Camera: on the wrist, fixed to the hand. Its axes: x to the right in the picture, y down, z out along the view.
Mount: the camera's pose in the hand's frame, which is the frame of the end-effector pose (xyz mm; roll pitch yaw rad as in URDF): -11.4 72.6 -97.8 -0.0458 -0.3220 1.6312
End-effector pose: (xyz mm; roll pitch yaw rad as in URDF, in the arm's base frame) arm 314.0 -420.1 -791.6 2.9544 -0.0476 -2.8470
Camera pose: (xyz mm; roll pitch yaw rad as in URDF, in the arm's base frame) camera 314.5 -364.4 -682.7 -3.1281 0.1377 1.8141
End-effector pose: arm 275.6 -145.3 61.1 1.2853 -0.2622 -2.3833
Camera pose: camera 370.1 -213.2 98.8 -1.7109 -1.2492 0.8756
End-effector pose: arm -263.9 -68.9 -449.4 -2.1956 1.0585 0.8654
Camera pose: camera -175.7 -153.2 -440.3 1.7054 0.4304 -1.9430
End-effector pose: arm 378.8 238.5 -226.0 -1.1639 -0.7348 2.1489
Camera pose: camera 396.0 324.0 -311.8 -0.9379 0.6319 3.1183
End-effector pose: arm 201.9 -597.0 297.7 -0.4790 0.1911 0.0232
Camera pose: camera 167.4 -578.4 181.8 0.1751 0.1423 1.6807
